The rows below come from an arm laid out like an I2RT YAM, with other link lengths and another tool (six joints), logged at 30 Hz.
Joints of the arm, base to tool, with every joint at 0 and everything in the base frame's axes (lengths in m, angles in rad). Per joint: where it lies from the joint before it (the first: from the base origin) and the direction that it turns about. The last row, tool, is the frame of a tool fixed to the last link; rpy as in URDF.
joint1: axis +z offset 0 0 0.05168
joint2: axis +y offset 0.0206 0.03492 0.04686
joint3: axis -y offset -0.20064 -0.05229 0
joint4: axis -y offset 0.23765 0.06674 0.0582
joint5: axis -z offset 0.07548 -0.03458 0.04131
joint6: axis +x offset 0.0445 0 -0.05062
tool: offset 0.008 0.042 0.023 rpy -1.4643 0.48 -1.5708
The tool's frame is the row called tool.
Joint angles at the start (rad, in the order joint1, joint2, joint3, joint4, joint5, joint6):
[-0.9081 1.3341 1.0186 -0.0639 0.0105 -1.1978]
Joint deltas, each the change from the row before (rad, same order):
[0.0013 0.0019 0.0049 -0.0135 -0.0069 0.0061]
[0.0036 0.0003 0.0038 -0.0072 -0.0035 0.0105]
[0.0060 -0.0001 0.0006 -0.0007 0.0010 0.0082]
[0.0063 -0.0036 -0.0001 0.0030 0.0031 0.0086]
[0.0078 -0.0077 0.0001 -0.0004 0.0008 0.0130]
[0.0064 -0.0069 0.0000 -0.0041 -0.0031 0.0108]
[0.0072 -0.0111 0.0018 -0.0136 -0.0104 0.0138]
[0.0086 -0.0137 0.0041 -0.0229 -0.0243 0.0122]
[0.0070 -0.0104 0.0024 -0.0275 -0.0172 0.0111]
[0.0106 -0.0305 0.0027 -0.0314 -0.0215 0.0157]
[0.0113 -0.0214 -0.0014 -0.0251 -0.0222 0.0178]
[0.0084 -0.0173 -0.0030 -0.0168 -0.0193 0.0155]
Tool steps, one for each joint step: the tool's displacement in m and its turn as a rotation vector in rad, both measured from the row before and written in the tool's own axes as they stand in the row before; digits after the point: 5 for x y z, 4 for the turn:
[-0.00087 -0.00053 -0.00060 -0.0026 -0.0123 0.0069]
[-0.00080 -0.00167 -0.00050 0.0016 -0.0066 0.0099]
[-0.00140 -0.00165 -0.00015 0.0029 -0.0028 0.0062]
[-0.00072 -0.00251 -0.00054 0.0068 0.0027 0.0060]
[-0.00081 -0.00367 -0.00157 0.0098 0.0007 0.0101]
[-0.00108 -0.00288 -0.00171 0.0078 -0.0045 0.0090]
[-0.00134 -0.00388 -0.00324 0.0098 -0.0127 0.0126]
[-0.00221 -0.00481 -0.00479 0.0152 -0.0278 0.0121]
[-0.00277 -0.00257 -0.00406 0.0020 -0.0267 0.0120]
[-0.00180 -0.00729 -0.00839 0.0193 -0.0233 0.0141]
[-0.00364 -0.00494 -0.00625 0.0139 -0.0284 0.0170]
[-0.00307 -0.00367 -0.00483 0.0125 -0.0227 0.0150]

